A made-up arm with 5 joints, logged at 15 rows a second.
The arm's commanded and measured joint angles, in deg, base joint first. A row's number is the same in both.
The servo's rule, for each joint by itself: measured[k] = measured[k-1] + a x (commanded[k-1-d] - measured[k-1]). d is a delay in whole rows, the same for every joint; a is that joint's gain. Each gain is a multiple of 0.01, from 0.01 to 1. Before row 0 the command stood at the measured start. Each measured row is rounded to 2 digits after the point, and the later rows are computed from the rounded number. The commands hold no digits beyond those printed.
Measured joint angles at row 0:
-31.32, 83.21, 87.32, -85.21, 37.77
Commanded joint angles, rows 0 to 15:
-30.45, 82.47, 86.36, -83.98, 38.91
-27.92, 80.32, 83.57, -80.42, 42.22
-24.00, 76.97, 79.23, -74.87, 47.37
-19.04, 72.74, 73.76, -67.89, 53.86
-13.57, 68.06, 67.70, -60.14, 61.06
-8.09, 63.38, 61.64, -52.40, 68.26
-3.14, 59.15, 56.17, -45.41, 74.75
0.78, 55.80, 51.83, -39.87, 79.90
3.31, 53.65, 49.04, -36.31, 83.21
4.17, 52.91, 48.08, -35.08, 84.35
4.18, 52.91, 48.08, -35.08, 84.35
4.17, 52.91, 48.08, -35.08, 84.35
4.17, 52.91, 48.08, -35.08, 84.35
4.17, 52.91, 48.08, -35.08, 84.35
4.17, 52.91, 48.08, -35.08, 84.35
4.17, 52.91, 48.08, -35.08, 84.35
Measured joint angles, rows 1 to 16:
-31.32, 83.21, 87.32, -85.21, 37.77
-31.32, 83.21, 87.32, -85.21, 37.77
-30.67, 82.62, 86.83, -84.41, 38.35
-28.61, 80.78, 85.17, -81.82, 40.32
-25.15, 77.73, 82.14, -77.30, 43.92
-20.57, 73.74, 77.87, -71.18, 48.99
-15.32, 69.20, 72.68, -64.00, 55.15
-9.90, 64.54, 67.05, -56.46, 61.84
-4.83, 60.23, 61.50, -49.28, 68.42
-0.62, 56.69, 56.57, -43.16, 74.27
2.33, 54.26, 52.73, -38.71, 78.83
3.71, 53.18, 50.36, -36.35, 81.65
4.06, 52.96, 49.20, -35.52, 83.03
4.14, 52.92, 48.63, -35.23, 83.70
4.16, 52.91, 48.35, -35.13, 84.03
4.17, 52.91, 48.21, -35.10, 84.19
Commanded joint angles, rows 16 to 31:
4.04, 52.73, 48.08, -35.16, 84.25
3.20, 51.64, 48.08, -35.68, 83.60
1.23, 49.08, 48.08, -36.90, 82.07
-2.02, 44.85, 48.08, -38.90, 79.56
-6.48, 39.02, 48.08, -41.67, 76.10
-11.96, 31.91, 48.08, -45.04, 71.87
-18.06, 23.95, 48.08, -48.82, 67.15
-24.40, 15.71, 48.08, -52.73, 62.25
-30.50, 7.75, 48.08, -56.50, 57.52
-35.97, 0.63, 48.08, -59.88, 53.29
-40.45, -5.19, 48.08, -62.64, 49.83
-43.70, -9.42, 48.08, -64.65, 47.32
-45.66, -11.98, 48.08, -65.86, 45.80
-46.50, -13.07, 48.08, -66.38, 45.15
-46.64, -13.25, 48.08, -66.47, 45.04
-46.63, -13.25, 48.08, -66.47, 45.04
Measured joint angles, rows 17 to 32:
4.17, 52.91, 48.14, -35.09, 84.27
4.17, 52.91, 48.11, -35.08, 84.31
4.07, 52.77, 48.09, -35.13, 84.28
3.42, 51.87, 48.08, -35.49, 83.93
1.78, 49.64, 48.08, -36.41, 82.98
-1.07, 45.81, 48.08, -38.03, 81.24
-5.13, 40.38, 48.08, -40.40, 78.62
-10.25, 33.60, 48.08, -43.42, 75.18
-16.11, 25.88, 48.08, -46.93, 71.08
-22.33, 17.74, 48.08, -50.70, 66.58
-28.46, 9.75, 48.08, -54.47, 61.96
-34.09, 2.45, 48.08, -57.99, 57.54
-38.86, -3.66, 48.08, -61.01, 53.61
-42.49, -8.27, 48.08, -63.38, 50.40
-44.87, -11.24, 48.08, -64.99, 48.05
-46.09, -12.70, 48.08, -65.89, 46.57

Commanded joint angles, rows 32 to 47:
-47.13, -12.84, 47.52, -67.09, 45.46
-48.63, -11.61, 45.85, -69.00, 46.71
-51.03, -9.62, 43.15, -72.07, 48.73
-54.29, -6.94, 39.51, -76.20, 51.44
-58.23, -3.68, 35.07, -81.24, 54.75
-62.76, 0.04, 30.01, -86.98, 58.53
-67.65, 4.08, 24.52, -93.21, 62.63
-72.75, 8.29, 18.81, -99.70, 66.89
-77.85, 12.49, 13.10, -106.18, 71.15
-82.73, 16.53, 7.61, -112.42, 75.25
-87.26, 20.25, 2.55, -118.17, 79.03
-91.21, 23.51, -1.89, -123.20, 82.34
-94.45, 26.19, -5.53, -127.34, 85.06
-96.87, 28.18, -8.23, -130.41, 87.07
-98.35, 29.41, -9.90, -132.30, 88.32
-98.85, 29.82, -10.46, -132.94, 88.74
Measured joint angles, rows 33 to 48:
-46.50, -13.14, 48.08, -66.27, 45.79
-46.60, -13.23, 48.08, -66.40, 45.41
-47.00, -12.92, 47.79, -66.85, 45.44
-48.22, -11.87, 46.80, -68.25, 46.09
-50.33, -10.07, 44.94, -70.73, 47.44
-53.30, -7.57, 42.17, -74.29, 49.48
-57.00, -4.46, 38.55, -78.81, 52.17
-61.32, -0.86, 34.19, -84.12, 55.41
-66.07, 3.09, 29.26, -90.03, 59.09
-71.08, 7.25, 23.93, -96.32, 63.07
-76.16, 11.44, 18.41, -102.73, 67.19
-81.09, 15.51, 12.90, -109.03, 71.30
-85.72, 19.30, 7.62, -114.97, 75.24
-89.84, 22.67, 2.77, -120.32, 78.86
-93.30, 25.49, -1.46, -124.88, 82.02
-95.98, 27.64, -4.91, -128.47, 84.60

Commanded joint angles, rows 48 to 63:
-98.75, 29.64, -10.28, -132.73, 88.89
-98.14, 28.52, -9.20, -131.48, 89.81
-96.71, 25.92, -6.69, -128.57, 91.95
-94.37, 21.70, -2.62, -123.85, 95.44
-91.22, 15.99, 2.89, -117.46, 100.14
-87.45, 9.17, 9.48, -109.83, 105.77
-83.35, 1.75, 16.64, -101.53, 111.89
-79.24, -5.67, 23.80, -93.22, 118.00
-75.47, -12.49, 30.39, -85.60, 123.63
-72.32, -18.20, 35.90, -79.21, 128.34
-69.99, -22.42, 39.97, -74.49, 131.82
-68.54, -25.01, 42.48, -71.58, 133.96
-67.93, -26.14, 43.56, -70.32, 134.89
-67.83, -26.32, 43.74, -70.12, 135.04
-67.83, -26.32, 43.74, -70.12, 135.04
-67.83, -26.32, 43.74, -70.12, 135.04
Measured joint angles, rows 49 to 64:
-97.76, 29.06, -7.45, -130.96, 86.50
-98.58, 29.67, -8.99, -132.25, 87.64
-98.71, 29.65, -9.65, -132.56, 88.28
-98.28, 28.75, -9.42, -131.86, 89.06
-97.10, 26.49, -8.03, -129.72, 90.53
-95.05, 22.66, -5.27, -125.90, 93.03
-92.18, 17.32, -1.11, -120.41, 96.66
-88.63, 10.80, 4.29, -113.53, 101.31
-84.67, 3.56, 10.59, -105.73, 106.71
-80.60, -3.82, 17.33, -97.60, 112.47
-76.75, -10.76, 23.99, -89.80, 118.16
-73.43, -16.71, 30.06, -82.92, 123.35
-70.85, -21.28, 35.11, -77.44, 127.67
-69.12, -24.26, 38.87, -73.63, 130.88
-68.23, -25.76, 41.26, -71.48, 132.93
-67.93, -26.21, 42.52, -70.60, 134.01

